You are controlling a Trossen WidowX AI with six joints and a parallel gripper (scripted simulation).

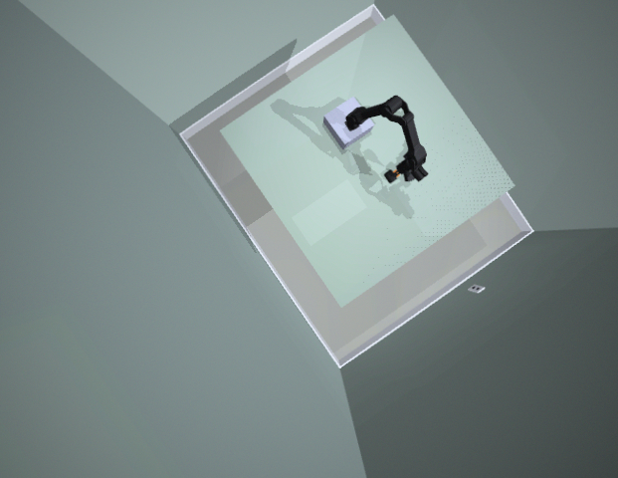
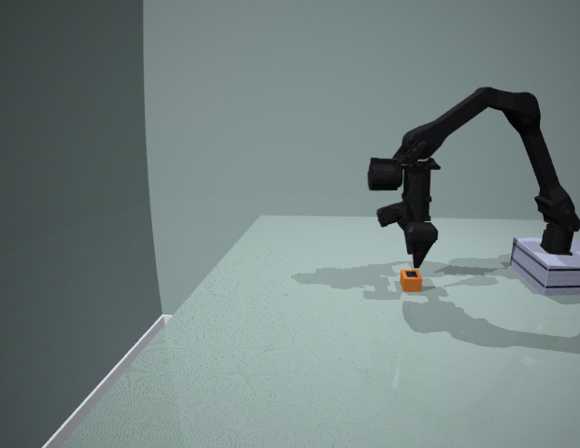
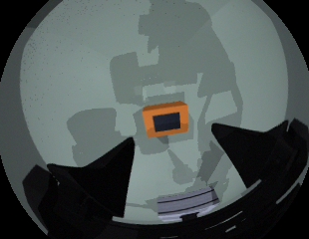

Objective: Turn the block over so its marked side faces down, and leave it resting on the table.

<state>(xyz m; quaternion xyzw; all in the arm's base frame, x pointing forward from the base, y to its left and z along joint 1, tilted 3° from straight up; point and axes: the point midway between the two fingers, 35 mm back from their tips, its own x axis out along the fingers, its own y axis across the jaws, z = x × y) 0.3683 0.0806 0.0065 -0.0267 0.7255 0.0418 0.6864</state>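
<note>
My gripper tip is 40 mm above the orange block.
</note>
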